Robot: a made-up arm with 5 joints. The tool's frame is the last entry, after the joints.
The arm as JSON. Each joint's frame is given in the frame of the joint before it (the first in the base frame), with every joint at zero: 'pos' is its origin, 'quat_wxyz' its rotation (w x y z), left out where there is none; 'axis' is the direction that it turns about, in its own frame. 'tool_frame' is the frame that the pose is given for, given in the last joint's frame.
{
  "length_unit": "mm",
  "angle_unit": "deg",
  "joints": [
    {
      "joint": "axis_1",
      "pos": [
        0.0,
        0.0,
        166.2
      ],
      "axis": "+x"
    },
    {
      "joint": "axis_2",
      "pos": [
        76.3,
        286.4,
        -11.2
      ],
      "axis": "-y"
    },
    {
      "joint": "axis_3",
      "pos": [
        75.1,
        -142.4,
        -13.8
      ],
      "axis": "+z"
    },
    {
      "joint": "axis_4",
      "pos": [
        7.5,
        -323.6,
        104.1
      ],
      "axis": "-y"
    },
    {
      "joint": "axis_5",
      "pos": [
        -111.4,
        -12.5,
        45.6
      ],
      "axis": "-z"
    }
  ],
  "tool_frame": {
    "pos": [
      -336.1,
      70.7,
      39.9
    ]
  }
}
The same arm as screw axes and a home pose.
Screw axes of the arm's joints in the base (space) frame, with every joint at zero. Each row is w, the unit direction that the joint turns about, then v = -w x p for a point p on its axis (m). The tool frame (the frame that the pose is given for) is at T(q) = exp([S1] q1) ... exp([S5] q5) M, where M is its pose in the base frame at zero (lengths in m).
S1 = (1, 0, 0, 0, 0.1662, 0)
S2 = (0, -1, 0, 0.155, 0, -0.0763)
S3 = (0, 0, 1, 0.144, -0.1514, 0)
S4 = (0, -1, 0, 0.2453, 0, -0.1589)
S5 = (0, 0, -1, 0.1921, 0.0475, 0)
M =
1 0 0 -0.2886
0 1 0 -0.1214
0 0 1 0.3308
0 0 0 1

